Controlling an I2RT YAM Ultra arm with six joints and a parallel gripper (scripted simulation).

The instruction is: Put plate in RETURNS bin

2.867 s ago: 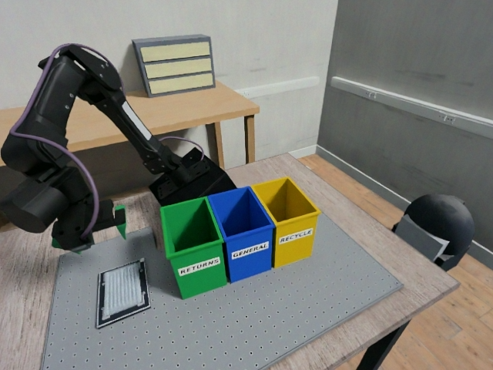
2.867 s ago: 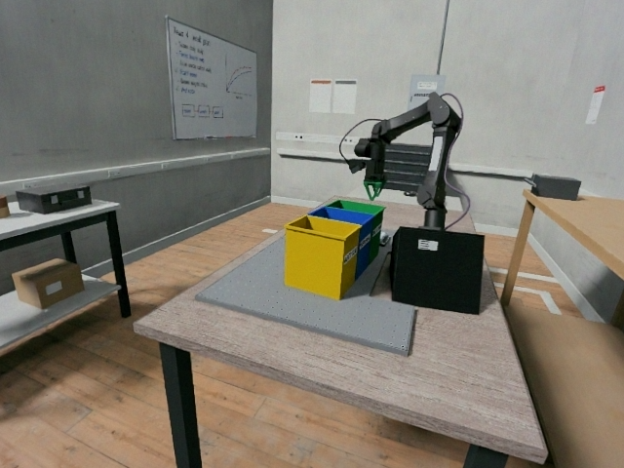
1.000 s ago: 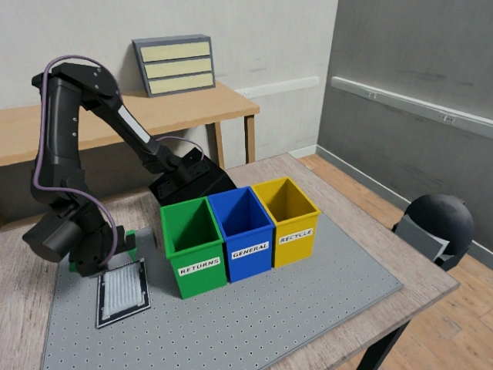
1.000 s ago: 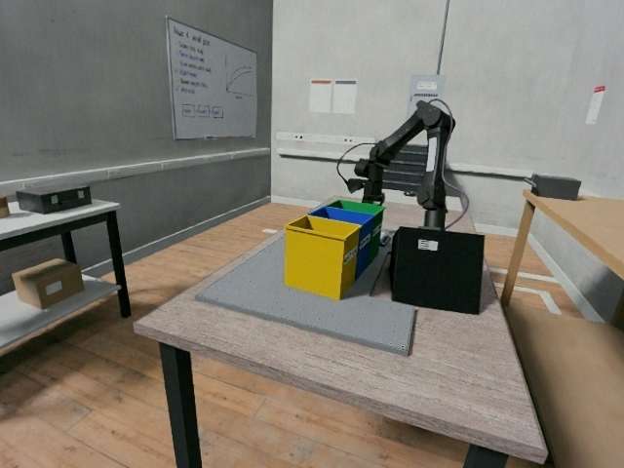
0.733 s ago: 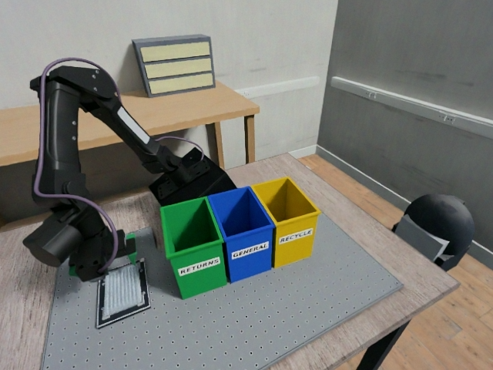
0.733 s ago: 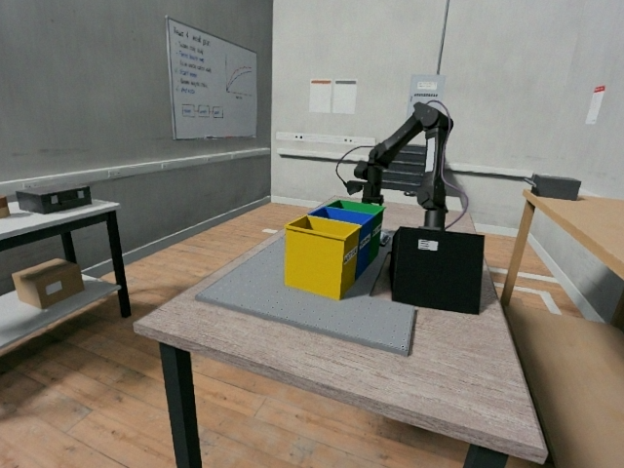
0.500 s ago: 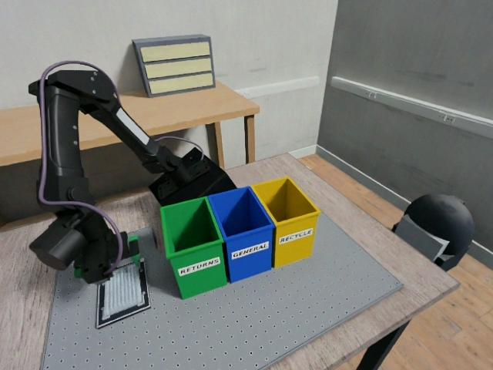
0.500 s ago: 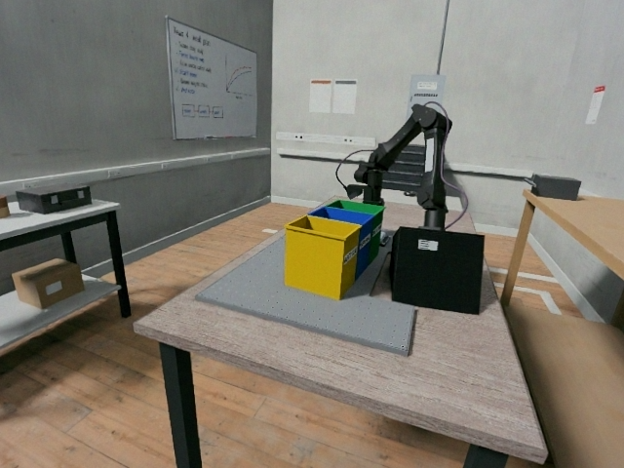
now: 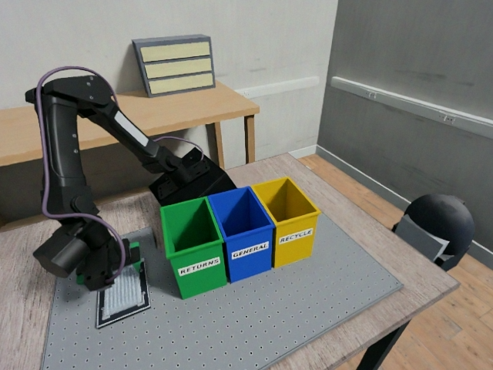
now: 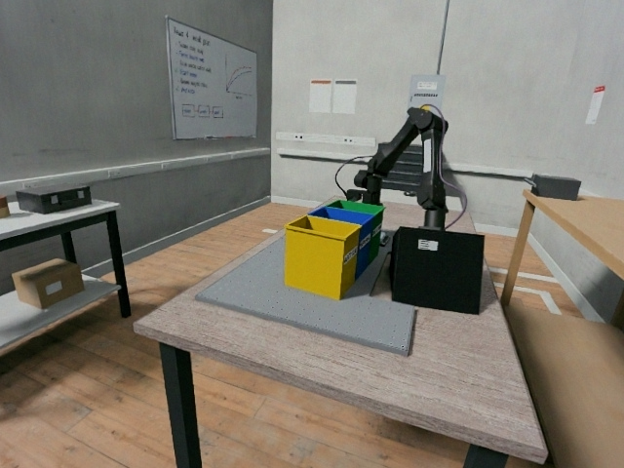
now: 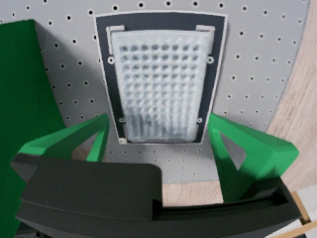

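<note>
The 96-well plate is 1 cm ahead of my hand and 4 cm below it. Round my hand: green returns bin: 1 cm ahead, 20 cm to the left, 3 cm above; then blue general bin: 1 cm ahead, 33 cm to the left, 3 cm above; then black plate nest N1: 1 cm ahead, 5 cm below.
</note>
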